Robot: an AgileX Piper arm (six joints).
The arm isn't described. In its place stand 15 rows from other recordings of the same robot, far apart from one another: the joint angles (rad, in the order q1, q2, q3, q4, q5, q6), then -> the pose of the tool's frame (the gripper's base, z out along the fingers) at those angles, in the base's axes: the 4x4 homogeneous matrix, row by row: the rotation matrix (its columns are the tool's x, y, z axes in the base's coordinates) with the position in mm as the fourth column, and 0 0 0 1 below.
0.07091 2.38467 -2.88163 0.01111 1.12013 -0.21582 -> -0.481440 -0.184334 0.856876 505.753; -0.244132 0.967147 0.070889 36.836; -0.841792 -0.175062 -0.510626 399.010; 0 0 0 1
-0.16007 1.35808 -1.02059 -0.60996 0.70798 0.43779 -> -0.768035 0.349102 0.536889 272.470; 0.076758 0.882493 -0.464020 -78.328; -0.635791 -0.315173 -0.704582 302.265; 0 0 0 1
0.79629 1.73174 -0.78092 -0.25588 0.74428 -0.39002 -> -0.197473 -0.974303 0.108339 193.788; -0.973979 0.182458 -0.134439 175.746; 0.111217 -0.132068 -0.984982 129.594; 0 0 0 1
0.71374 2.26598 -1.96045 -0.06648 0.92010 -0.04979 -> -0.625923 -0.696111 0.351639 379.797; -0.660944 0.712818 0.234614 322.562; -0.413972 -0.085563 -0.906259 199.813; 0 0 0 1
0.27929 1.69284 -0.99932 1.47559 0.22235 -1.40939 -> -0.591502 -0.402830 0.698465 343.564; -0.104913 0.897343 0.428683 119.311; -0.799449 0.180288 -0.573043 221.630; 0 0 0 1
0.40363 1.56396 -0.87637 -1.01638 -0.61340 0.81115 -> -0.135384 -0.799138 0.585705 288.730; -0.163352 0.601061 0.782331 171.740; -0.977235 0.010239 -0.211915 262.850; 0 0 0 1
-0.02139 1.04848 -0.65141 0.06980 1.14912 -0.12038 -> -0.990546 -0.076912 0.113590 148.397; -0.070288 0.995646 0.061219 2.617; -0.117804 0.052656 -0.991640 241.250; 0 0 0 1
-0.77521 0.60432 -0.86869 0.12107 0.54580 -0.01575 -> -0.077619 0.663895 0.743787 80.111; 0.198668 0.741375 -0.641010 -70.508; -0.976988 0.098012 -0.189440 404.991; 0 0 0 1
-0.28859 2.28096 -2.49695 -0.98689 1.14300 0.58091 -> -0.506388 0.805770 0.307092 455.640; 0.164090 0.439666 -0.883045 -207.330; -0.846549 -0.396772 -0.354860 375.512; 0 0 0 1
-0.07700 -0.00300 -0.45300 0.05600 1.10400 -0.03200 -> -0.529975 0.031018 0.847446 -1.871; 0.034100 0.999302 -0.015251 4.706; -0.847328 0.020815 -0.530662 260.906; 0 0 0 1
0.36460 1.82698 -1.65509 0.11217 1.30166 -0.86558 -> -0.339031 -0.931276 0.133352 349.055; -0.918671 0.358269 0.166393 143.732; -0.202734 -0.066094 -0.977001 298.189; 0 0 0 1
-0.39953 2.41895 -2.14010 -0.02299 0.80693 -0.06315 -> -0.803375 0.334817 0.492429 494.106; 0.253505 0.940577 -0.225943 -210.271; -0.538817 -0.056684 -0.840514 178.140; 0 0 0 1
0.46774 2.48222 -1.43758 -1.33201 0.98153 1.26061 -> -0.862235 0.017258 0.506214 411.290; -0.367854 0.665691 -0.649260 125.402; -0.348188 -0.746028 -0.567634 21.441; 0 0 0 1
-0.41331 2.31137 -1.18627 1.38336 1.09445 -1.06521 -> -0.888770 0.149197 0.433391 374.040; 0.450022 0.463494 0.763317 -77.285; -0.086989 0.873449 -0.479082 56.973; 0 0 0 1
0.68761 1.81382 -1.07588 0.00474 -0.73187 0.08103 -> 0.009004 -0.635279 0.772230 316.215; 0.116684 0.767653 0.630154 259.342; -0.993128 0.084433 0.081039 260.779; 0 0 0 1
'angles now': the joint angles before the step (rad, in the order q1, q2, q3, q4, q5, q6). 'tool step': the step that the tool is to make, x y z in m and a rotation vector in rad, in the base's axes. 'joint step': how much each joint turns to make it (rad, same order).
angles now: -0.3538 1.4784 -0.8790 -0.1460 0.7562 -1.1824
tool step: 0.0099 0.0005 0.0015 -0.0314 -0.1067 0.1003
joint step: 0.0000 -0.0002 0.0092 0.0486 -0.1303 -0.1187
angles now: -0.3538 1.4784 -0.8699 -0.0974 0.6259 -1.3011
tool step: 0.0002 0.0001 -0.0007 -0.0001 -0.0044 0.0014
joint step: 0.0000 0.0007 0.0030 0.0022 -0.0080 -0.0020
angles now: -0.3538 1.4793 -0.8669 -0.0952 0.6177 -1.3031
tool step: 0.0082 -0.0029 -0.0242 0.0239 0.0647 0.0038
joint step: 0.0000 0.0871 0.0009 0.0000 -0.0192 -0.0025
